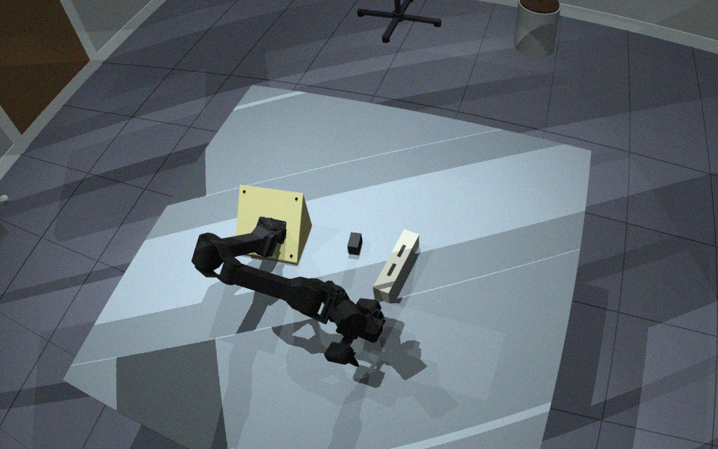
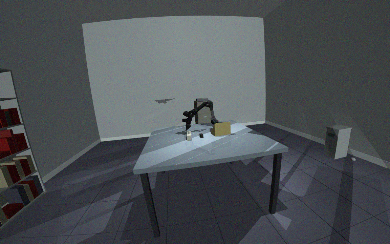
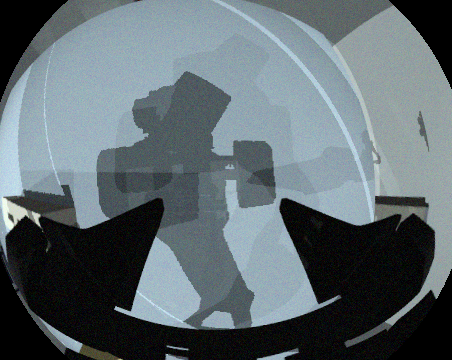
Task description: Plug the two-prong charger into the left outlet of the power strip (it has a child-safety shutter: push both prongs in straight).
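My gripper tip is now 33 cm to the right of the black two-prong charger, 12 cm past it and 2 cm above it.
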